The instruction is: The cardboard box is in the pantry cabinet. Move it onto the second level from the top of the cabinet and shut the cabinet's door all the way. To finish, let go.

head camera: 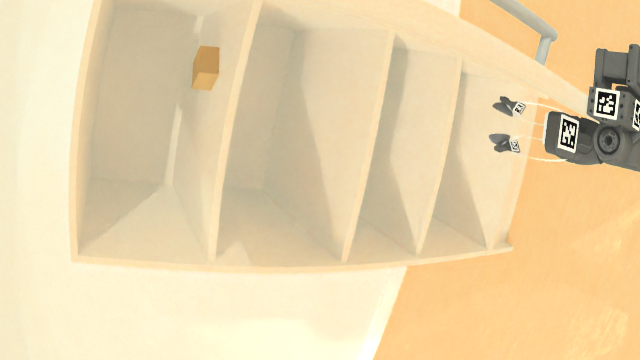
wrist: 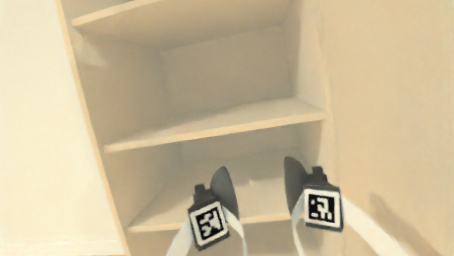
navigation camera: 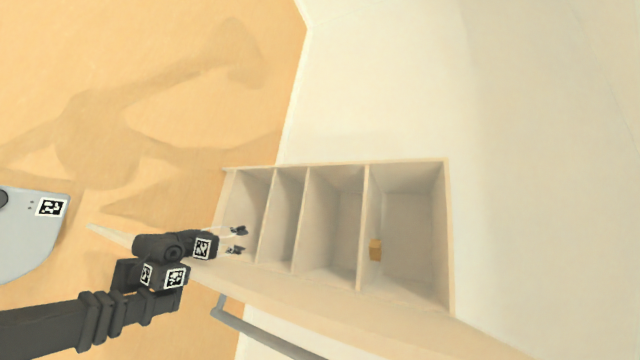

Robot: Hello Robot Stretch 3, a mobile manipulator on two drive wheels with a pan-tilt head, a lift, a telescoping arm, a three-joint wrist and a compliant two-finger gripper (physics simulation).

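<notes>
The small brown cardboard box [head camera: 206,68] [navigation camera: 375,250] sits in the cabinet's top compartment, on its shelf near the door side; it does not show in the wrist view. The pale pantry cabinet [head camera: 78,150] [navigation camera: 451,240] [wrist: 215,132] has several levels. Its door [head camera: 450,36] [navigation camera: 310,301] [wrist: 390,100] stands wide open. My gripper [head camera: 502,124] [navigation camera: 238,240] [wrist: 257,180] is open, its fingers partly apart with nothing between them. It is in front of the cabinet's lower levels, near the door's inner face, well below the box.
The grey door handle [head camera: 522,17] [navigation camera: 270,340] is on the door's outer side. My dark arm [navigation camera: 45,320] reaches in from the lower left of the navigation view, with my grey base [navigation camera: 30,235] above it. A pale wall [head camera: 250,305] [navigation camera: 370,90] stands beside the cabinet.
</notes>
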